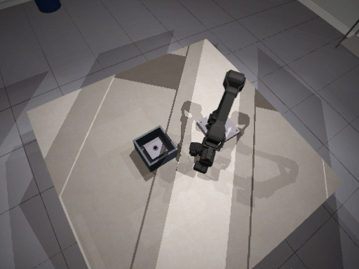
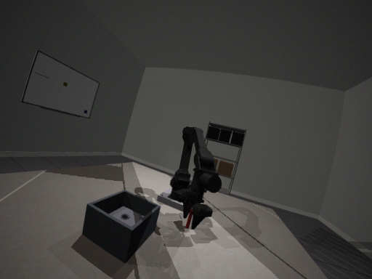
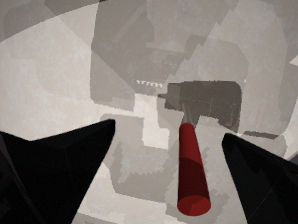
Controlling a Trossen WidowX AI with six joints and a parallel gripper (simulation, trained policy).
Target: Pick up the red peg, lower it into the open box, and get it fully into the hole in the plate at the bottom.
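Now: gripper tip 2 cm past the red peg and 1 cm below it. Round my gripper tip: dark box: 17 cm ahead, 17 cm to the right.
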